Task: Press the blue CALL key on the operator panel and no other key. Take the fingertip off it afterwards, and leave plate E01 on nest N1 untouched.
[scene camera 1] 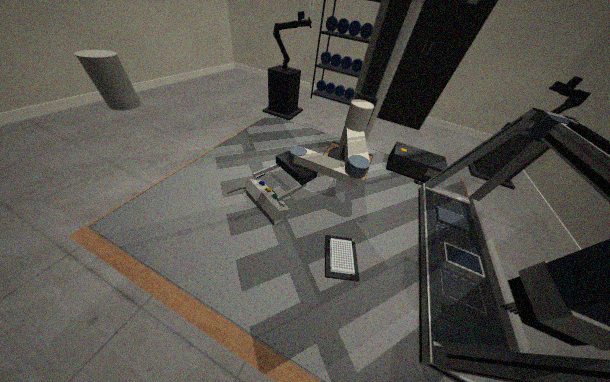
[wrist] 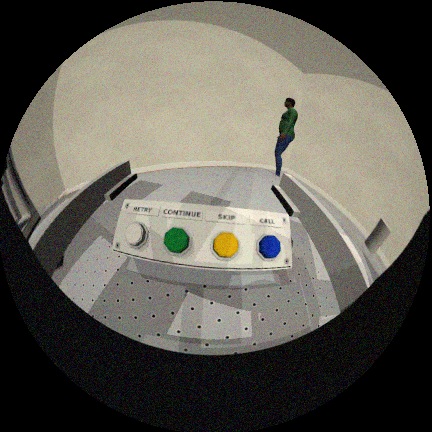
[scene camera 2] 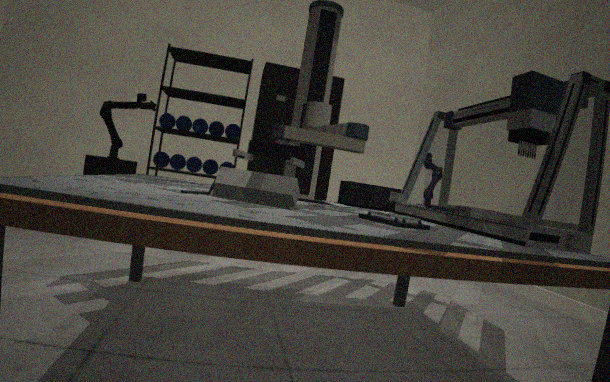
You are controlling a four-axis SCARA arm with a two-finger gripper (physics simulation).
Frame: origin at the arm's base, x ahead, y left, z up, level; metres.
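Seen in the pictures: gripper, fingertip midpoint: (scene camera 1: 265,186) (wrist: 202,168) (scene camera 2: 262,156).
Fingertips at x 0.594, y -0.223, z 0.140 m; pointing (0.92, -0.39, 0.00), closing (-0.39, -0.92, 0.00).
Offsets run from my fingertips to a thing's middle. "spot": to the spot under its first point.
The pale operator panel {0.000 m left, 0.012 m back, 0.085 m down} (scene camera 1: 264,202) (scene camera 2: 255,194) (wrist: 205,259) sits on the table. In the wrist view its keys run from white RETRY {0.079 m left, 0.006 m back, 0.058 m down} (wrist: 135,234) at left through green CONTINUE {0.033 m left, 0.025 m back, 0.058 m down} (wrist: 176,240) and yellow SKIP {0.013 m right, 0.045 m back, 0.058 m down} (wrist: 225,245) to blue CALL {0.060 m right, 0.061 m back, 0.064 m down} (wrist: 269,246) (scene camera 1: 261,183) at right. My gripper (wrist: 202,168) (scene camera 2: 268,160) is open and empty. Its fingers are spread wide, above the panel in scene camera 2. In the wrist view the right fingertip is beyond the CALL label, and no finger covers a key. A white plate {0.378 m left, 0.066 m ahead, 0.108 m down} (scene camera 1: 342,256) lies on a dark nest {0.378 m left, 0.066 m ahead, 0.116 m down} (scene camera 1: 327,272); their labels are unreadable.
A gantry frame (scene camera 1: 424,280) (scene camera 2: 450,170) stands at the right, over a deck with dark plates. A black box {spot: 0.604 m left, 0.632 m back, 0.013 m down} (scene camera 1: 417,161) (scene camera 2: 367,194) lies near my arm base. A person (wrist: 286,130) stands beyond the table in the wrist view.
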